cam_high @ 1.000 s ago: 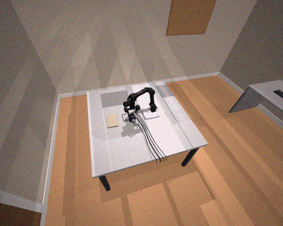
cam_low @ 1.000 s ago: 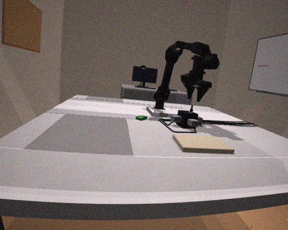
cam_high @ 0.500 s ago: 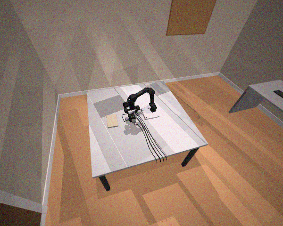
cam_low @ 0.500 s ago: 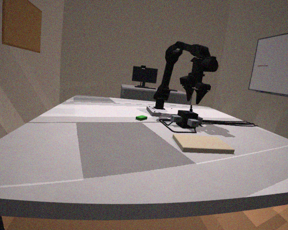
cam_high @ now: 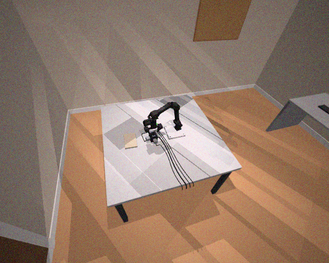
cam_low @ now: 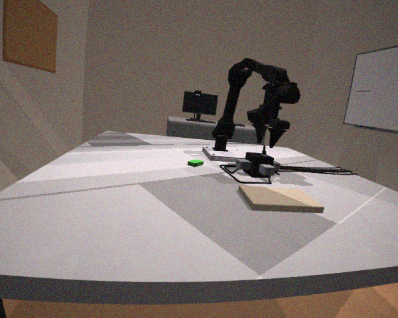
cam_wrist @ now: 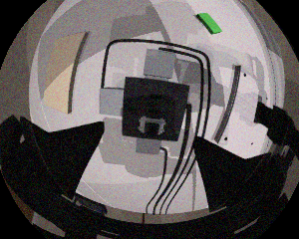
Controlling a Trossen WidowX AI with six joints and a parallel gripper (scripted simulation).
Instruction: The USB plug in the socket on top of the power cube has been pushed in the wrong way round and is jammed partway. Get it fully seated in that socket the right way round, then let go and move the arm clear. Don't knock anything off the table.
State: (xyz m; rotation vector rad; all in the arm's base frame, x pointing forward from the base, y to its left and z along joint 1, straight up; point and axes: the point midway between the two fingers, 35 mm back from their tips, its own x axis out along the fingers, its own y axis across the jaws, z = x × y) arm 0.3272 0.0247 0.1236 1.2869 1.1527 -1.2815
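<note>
My gripper tip is now 2 cm above the USB plug. Round my gripper tip: flat beige block 24 cm ahead, 10 cm below, 9 cm to the right; small green block 22 cm to the right, 12 cm behind, 11 cm below.
</note>
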